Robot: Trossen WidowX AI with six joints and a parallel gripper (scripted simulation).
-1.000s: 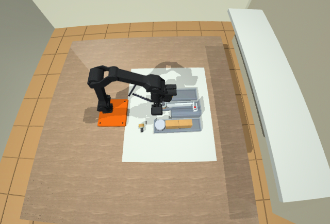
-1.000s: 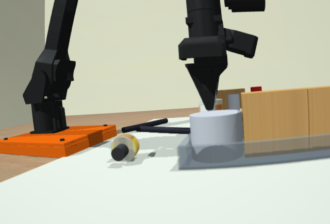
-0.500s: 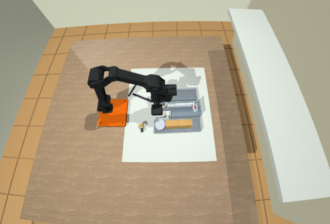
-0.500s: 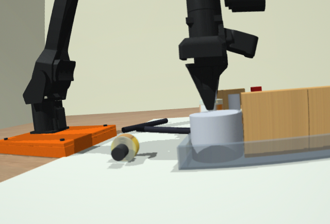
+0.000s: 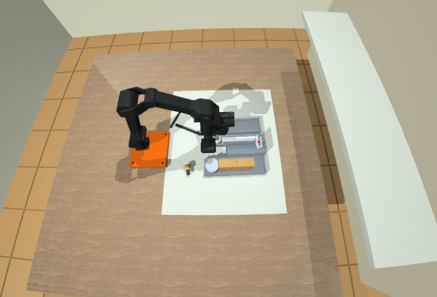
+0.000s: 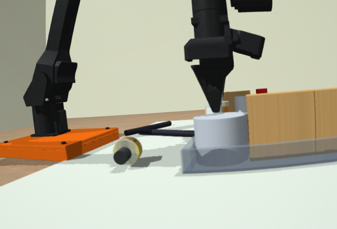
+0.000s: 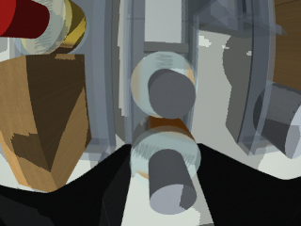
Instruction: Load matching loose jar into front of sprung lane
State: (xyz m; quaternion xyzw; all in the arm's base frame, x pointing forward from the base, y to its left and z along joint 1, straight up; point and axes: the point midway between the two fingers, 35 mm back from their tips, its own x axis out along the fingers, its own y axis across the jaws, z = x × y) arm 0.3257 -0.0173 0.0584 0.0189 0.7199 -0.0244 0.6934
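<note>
My gripper tip is 13 cm to the left of the grey cylinder and 2 cm above it. The rest, counted from my gripper tip: sprung lane: 14 cm ahead, 3 cm to the right, 3 cm below; then red mark: 22 cm ahead, 5 cm to the right, 2 cm above.
</note>
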